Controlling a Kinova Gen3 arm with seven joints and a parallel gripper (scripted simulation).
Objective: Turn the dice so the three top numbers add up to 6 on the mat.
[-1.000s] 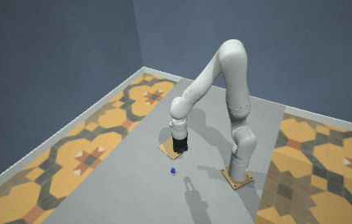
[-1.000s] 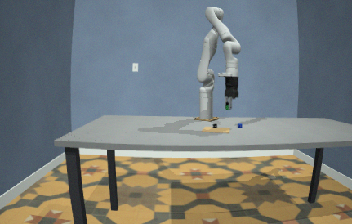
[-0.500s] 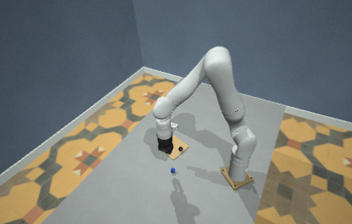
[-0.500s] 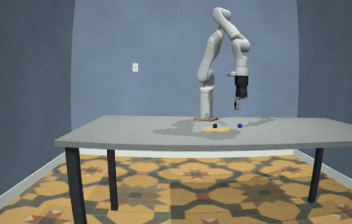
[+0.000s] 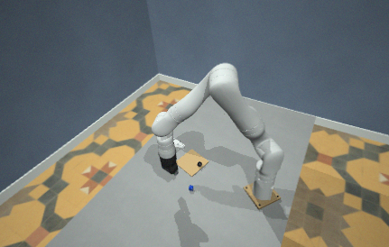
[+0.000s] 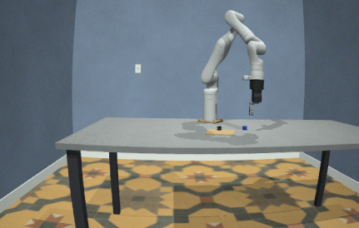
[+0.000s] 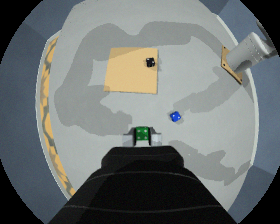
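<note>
The blue die lies 90 mm behind my hand and 100 mm below it. From my hand the other things lie so: black die 70 mm behind, 160 mm to the right, 100 mm below; green die 10 mm below; tan mat 20 mm behind, 160 mm to the right, 110 mm below.
</note>
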